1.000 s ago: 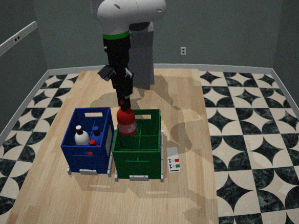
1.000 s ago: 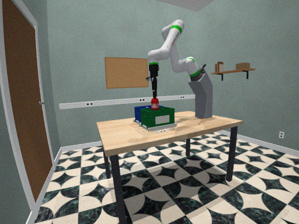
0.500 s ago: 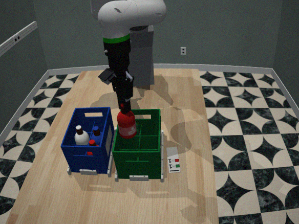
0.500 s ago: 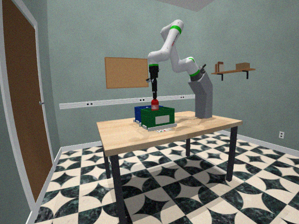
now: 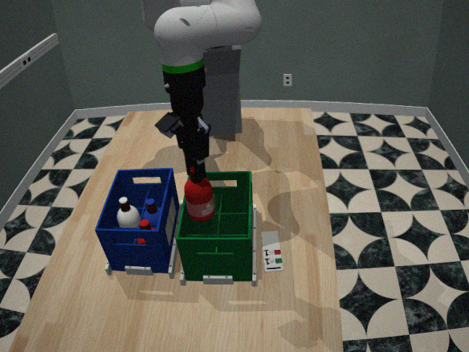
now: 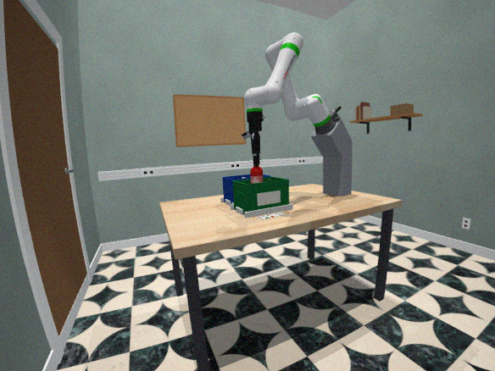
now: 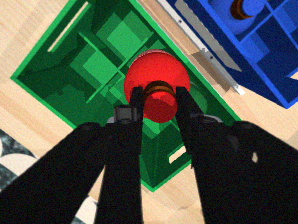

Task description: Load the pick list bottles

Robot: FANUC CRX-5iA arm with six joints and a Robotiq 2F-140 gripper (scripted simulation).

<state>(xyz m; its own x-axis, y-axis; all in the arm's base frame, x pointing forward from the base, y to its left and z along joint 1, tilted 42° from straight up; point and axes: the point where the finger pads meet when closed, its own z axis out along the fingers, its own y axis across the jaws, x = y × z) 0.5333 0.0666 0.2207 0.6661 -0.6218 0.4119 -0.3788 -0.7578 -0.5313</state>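
The red-label bottle lies 80 mm below my hand. Also, from my hand: blue bottle 20 mm ahead, 150 mm to the right, 210 mm below; green bottle 80 mm behind, 20 mm to the right, 210 mm below; green crate 10 mm behind, 40 mm to the left, 210 mm below.
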